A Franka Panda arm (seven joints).
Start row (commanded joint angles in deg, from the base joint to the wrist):
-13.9, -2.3, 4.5, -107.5, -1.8, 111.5, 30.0
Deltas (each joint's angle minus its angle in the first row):
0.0, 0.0, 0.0, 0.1, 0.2, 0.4, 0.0
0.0, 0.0, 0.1, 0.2, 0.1, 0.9, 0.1
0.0, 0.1, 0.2, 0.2, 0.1, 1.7, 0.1
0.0, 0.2, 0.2, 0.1, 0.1, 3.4, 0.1
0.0, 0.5, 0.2, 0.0, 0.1, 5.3, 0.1
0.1, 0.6, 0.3, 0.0, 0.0, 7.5, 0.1
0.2, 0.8, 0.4, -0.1, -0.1, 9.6, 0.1
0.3, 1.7, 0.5, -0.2, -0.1, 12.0, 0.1
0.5, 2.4, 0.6, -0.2, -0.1, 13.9, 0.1
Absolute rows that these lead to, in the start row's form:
-13.9, -2.3, 4.5, -107.4, -1.6, 111.9, 30.0
-13.9, -2.3, 4.6, -107.3, -1.7, 112.4, 30.1
-13.9, -2.2, 4.7, -107.3, -1.7, 113.2, 30.1
-13.9, -2.1, 4.7, -107.4, -1.7, 114.9, 30.1
-13.9, -1.8, 4.7, -107.5, -1.7, 116.8, 30.1
-13.8, -1.7, 4.8, -107.5, -1.8, 119.0, 30.1
-13.7, -1.5, 4.9, -107.6, -1.9, 121.1, 30.1
-13.6, -0.6, 5.0, -107.7, -1.9, 123.5, 30.1
-13.4, 0.1, 5.1, -107.7, -1.9, 125.4, 30.1

